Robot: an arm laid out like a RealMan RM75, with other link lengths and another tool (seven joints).
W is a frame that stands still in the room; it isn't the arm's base.
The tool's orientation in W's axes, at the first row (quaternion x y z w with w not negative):
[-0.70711 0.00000 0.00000 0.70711]
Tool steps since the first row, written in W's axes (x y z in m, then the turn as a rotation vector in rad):
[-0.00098 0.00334 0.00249 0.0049 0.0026 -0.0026]
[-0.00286 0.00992 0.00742 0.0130 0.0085 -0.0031]
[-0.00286 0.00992 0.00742 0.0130 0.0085 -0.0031]
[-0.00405 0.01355 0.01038 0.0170 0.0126 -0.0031]
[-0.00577 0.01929 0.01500 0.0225 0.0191 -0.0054]
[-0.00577 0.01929 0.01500 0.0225 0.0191 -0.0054]
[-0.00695 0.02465 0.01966 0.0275 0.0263 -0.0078]
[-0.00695 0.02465 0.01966 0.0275 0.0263 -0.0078]
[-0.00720 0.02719 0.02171 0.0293 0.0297 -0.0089]
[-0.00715 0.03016 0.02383 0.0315 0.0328 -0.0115]
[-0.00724 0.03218 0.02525 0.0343 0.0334 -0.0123]
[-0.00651 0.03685 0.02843 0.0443 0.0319 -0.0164]
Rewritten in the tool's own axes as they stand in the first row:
[-0.00098 -0.00249 0.00334 0.0049 0.0026 0.0026]
[-0.00286 -0.00742 0.00992 0.0130 0.0031 0.0085]
[-0.00286 -0.00742 0.00992 0.0130 0.0031 0.0085]
[-0.00405 -0.01038 0.01355 0.0170 0.0031 0.0126]
[-0.00577 -0.01500 0.01929 0.0225 0.0054 0.0191]
[-0.00577 -0.01500 0.01929 0.0225 0.0054 0.0191]
[-0.00695 -0.01966 0.02465 0.0275 0.0078 0.0263]
[-0.00695 -0.01966 0.02465 0.0275 0.0078 0.0263]
[-0.00720 -0.02171 0.02719 0.0293 0.0089 0.0297]
[-0.00715 -0.02383 0.03016 0.0315 0.0115 0.0328]
[-0.00724 -0.02525 0.03218 0.0343 0.0123 0.0334]
[-0.00651 -0.02843 0.03685 0.0443 0.0164 0.0319]

